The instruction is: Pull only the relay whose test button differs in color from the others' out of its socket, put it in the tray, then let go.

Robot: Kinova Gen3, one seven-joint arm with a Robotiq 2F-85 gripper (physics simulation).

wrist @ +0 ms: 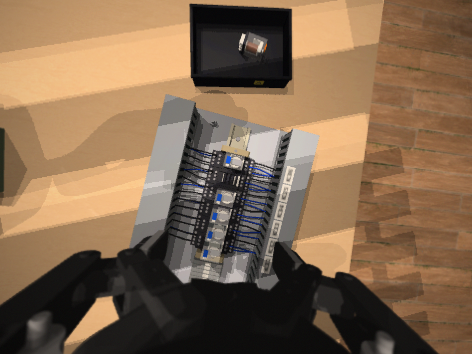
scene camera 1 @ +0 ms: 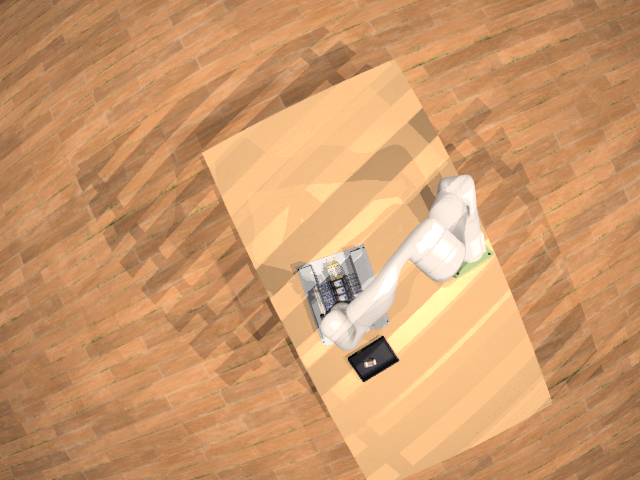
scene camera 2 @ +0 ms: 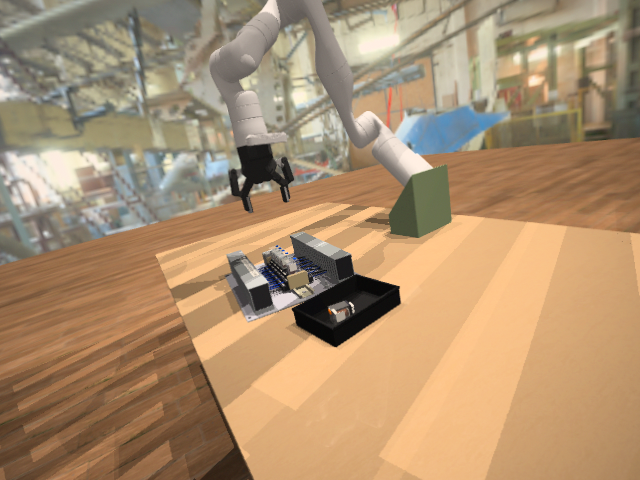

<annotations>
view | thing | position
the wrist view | gripper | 221, 247
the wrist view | grey panel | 263, 143
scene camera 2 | gripper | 269, 207
</annotations>
